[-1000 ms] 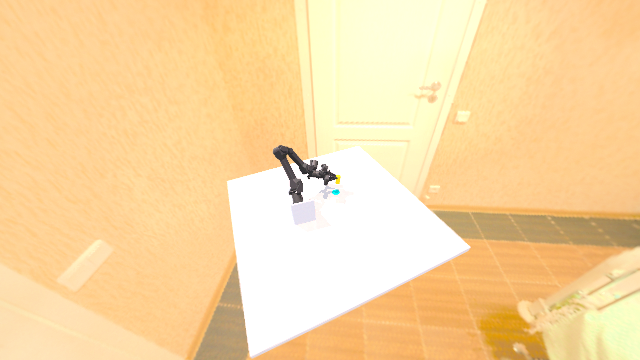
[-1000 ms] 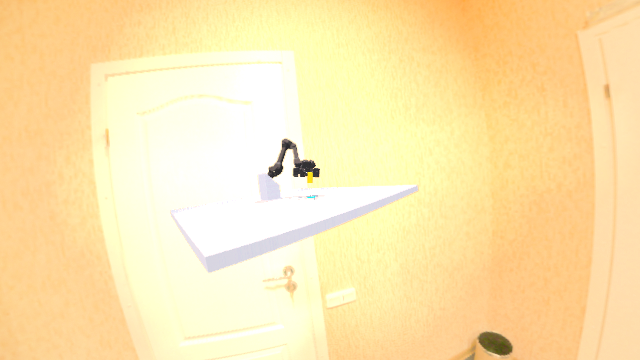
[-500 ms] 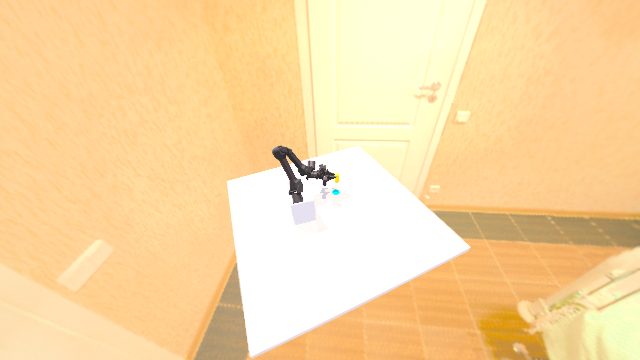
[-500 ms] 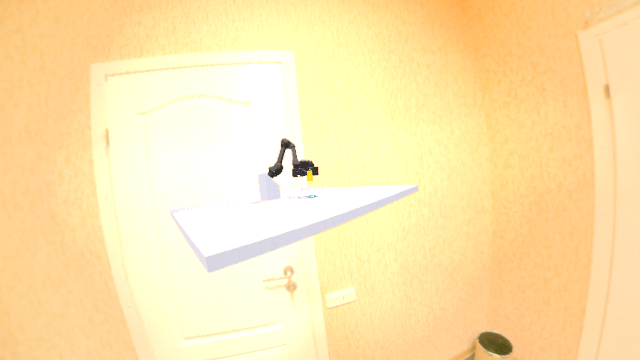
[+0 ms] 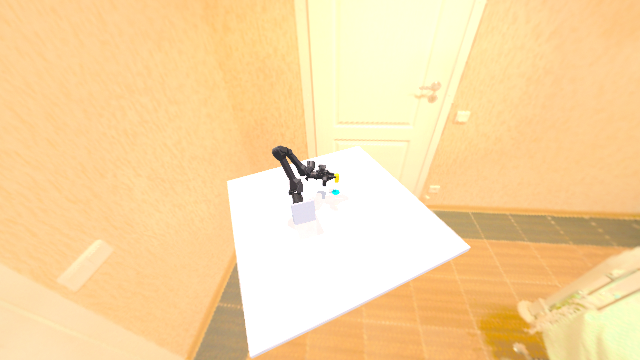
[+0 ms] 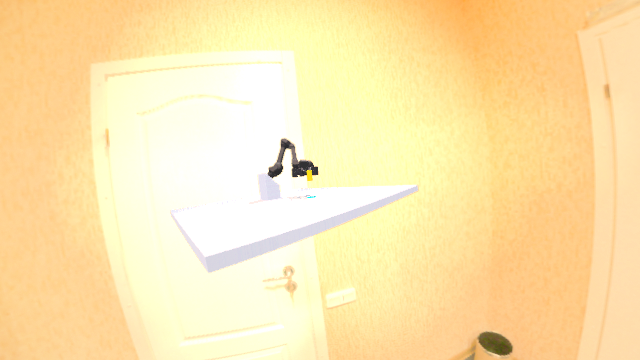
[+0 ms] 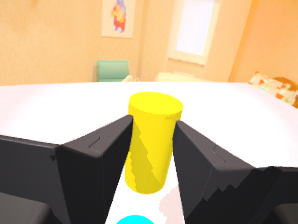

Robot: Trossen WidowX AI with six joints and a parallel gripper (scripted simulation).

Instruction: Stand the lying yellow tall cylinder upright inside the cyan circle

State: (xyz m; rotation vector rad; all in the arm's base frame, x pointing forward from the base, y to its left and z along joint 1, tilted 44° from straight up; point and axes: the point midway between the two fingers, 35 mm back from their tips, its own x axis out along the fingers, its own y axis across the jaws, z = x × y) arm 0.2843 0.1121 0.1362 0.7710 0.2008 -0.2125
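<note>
My gripper tip is 160 mm above the cyan circle. Round my gripper tip: yellow cylinder 20 mm below, 10 mm ahead.
</note>
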